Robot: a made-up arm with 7 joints. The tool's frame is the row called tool.
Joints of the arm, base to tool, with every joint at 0 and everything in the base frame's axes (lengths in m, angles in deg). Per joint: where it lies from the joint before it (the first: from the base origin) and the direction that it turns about. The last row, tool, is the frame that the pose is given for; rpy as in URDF.
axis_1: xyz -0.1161 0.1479 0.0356 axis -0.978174 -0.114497 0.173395
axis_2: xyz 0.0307 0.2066 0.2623 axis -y
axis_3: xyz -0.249 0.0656 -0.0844 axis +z
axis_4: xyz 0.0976 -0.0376 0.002 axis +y
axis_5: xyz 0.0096 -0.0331 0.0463 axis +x
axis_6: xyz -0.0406 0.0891 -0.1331 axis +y
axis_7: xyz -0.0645 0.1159 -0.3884 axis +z
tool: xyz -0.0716 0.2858 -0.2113 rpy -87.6 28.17 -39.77
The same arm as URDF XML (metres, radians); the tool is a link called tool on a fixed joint. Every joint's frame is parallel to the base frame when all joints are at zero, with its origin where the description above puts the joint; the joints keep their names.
<robot name="arm">
  <joint name="axis_1" type="continuous">
    <parent link="base_link"/>
    <child link="link1"/>
    <origin xyz="-0.1161 0.1479 0.0356" rpy="0.0000 0.0000 0.0000"/>
    <axis xyz="-0.978174 -0.114497 0.173395"/>
  </joint>
  <joint name="axis_2" type="continuous">
    <parent link="link1"/>
    <child link="link2"/>
    <origin xyz="0.0307 0.2066 0.2623" rpy="0.0000 0.0000 0.0000"/>
    <axis xyz="0 -1 0"/>
  </joint>
  <joint name="axis_3" type="continuous">
    <parent link="link2"/>
    <child link="link3"/>
    <origin xyz="-0.2490 0.0656 -0.0844" rpy="0.0000 0.0000 0.0000"/>
    <axis xyz="0 0 1"/>
  </joint>
  <joint name="axis_4" type="continuous">
    <parent link="link3"/>
    <child link="link4"/>
    <origin xyz="0.0976 -0.0376 0.0020" rpy="0.0000 0.0000 0.0000"/>
    <axis xyz="0 1 0"/>
  </joint>
  <joint name="axis_5" type="continuous">
    <parent link="link4"/>
    <child link="link5"/>
    <origin xyz="0.0096 -0.0331 0.0463" rpy="0.0000 0.0000 0.0000"/>
    <axis xyz="1 0 0"/>
  </joint>
  <joint name="axis_6" type="continuous">
    <parent link="link5"/>
    <child link="link6"/>
    <origin xyz="-0.0406 0.0891 -0.1331" rpy="0.0000 0.0000 0.0000"/>
    <axis xyz="0 1 0"/>
  </joint>
  <joint name="axis_7" type="continuous">
    <parent link="link6"/>
    <child link="link7"/>
    <origin xyz="-0.0645 0.1159 -0.3884" rpy="0.0000 0.0000 0.0000"/>
    <axis xyz="0 0 1"/>
  </joint>
  <joint name="tool_fixed" type="fixed">
    <parent link="link7"/>
    <child link="tool"/>
    <origin xyz="-0.0716 0.2858 -0.2113" rpy="-1.5289 0.4917 -0.6941"/>
  </joint>
  <link name="base_link"/>
  <link name="link1"/>
  <link name="link2"/>
  <link name="link3"/>
  <link name="link4"/>
  <link name="link5"/>
  <link name="link6"/>
  <link name="link7"/>
  <link name="tool"/>
</robot>

